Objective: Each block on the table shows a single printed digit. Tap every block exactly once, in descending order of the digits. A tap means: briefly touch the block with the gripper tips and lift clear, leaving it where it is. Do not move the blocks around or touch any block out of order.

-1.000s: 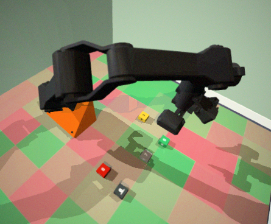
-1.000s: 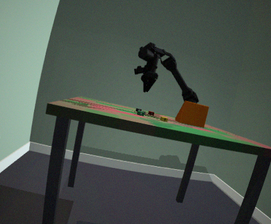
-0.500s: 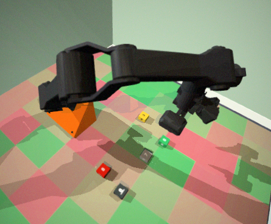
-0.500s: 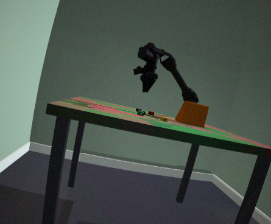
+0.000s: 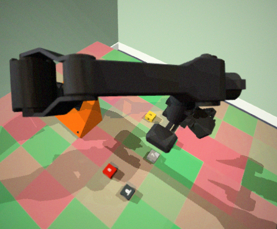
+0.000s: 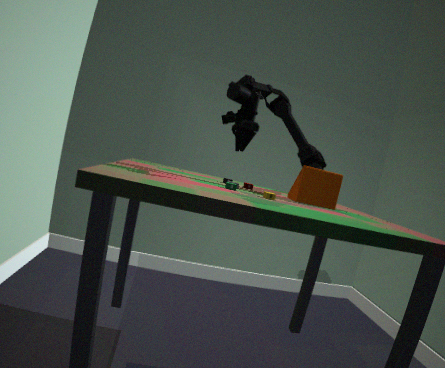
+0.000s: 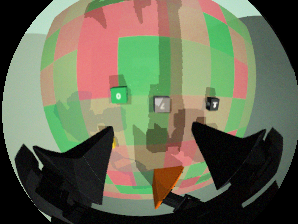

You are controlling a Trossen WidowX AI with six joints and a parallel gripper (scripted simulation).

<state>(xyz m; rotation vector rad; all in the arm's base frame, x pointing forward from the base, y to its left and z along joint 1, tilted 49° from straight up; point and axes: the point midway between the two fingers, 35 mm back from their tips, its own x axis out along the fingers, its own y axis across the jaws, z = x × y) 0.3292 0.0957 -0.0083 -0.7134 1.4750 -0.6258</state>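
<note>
My gripper tip is now 160 mm to the left of the red block, 120 mm above it and 90 mm past it. Also, from my gripper tip: yellow block (120 mm below, 120 mm behind, 100 mm to the left); grey block (120 mm below, 30 mm to the right, 10 mm behind); green block (120 mm below, 60 mm to the left, 10 mm ahead).
</note>
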